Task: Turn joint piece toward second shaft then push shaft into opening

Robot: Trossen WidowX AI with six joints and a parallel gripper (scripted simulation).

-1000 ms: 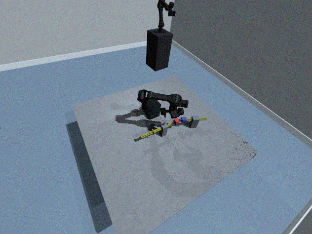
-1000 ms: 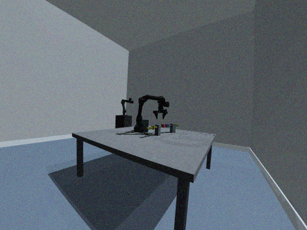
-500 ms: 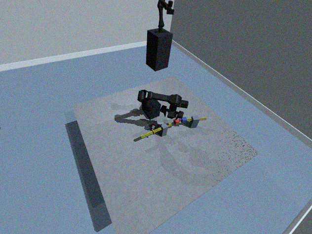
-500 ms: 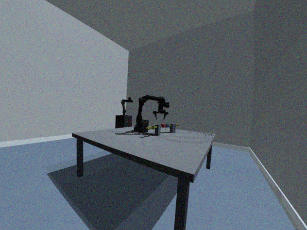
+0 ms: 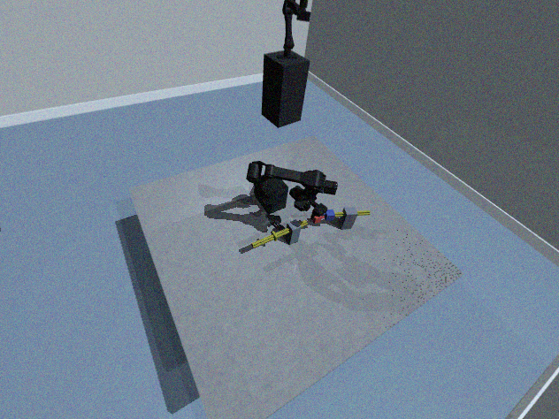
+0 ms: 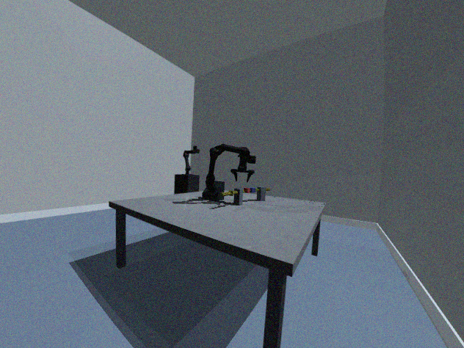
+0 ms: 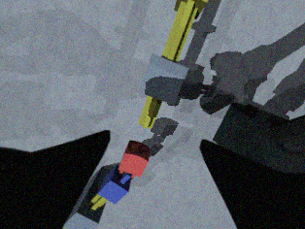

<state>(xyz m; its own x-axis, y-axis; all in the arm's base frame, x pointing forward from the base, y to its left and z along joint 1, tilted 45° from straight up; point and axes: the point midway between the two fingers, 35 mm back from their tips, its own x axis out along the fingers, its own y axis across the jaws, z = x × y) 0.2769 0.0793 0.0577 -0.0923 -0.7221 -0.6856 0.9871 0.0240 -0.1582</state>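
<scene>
Now: the red square joint piece 90 mm to the left of my gripper tip, 70 mm below it and 20 mm ahead of it.
</scene>
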